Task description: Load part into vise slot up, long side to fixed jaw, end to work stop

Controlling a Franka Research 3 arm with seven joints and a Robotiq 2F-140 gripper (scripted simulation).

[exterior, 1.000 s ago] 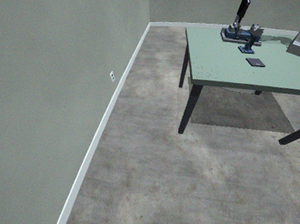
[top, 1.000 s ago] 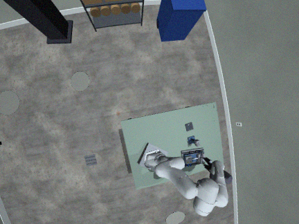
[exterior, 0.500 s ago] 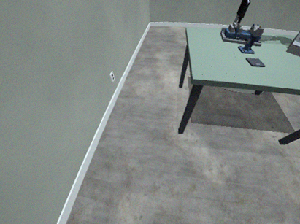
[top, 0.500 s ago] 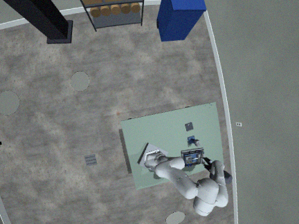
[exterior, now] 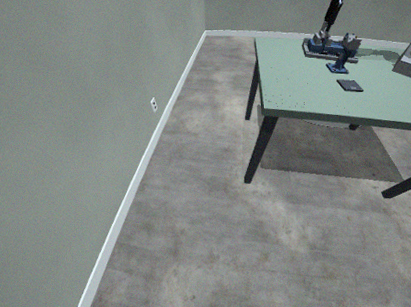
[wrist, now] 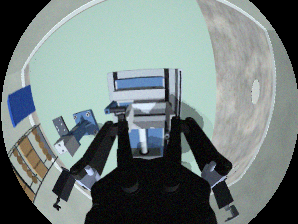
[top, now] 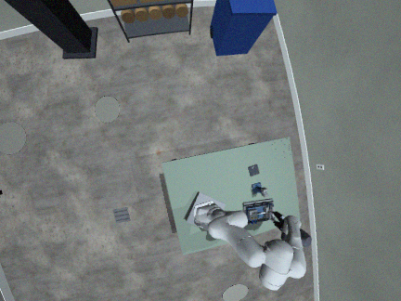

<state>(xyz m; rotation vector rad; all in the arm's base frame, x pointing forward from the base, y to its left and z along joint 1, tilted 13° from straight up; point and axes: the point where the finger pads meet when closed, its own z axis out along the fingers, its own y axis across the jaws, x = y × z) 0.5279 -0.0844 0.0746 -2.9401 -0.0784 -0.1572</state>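
My hand is 20 mm above the part. The rest, counted from my hand: vise (70 mm behind, 10 mm to the left, 80 mm below).
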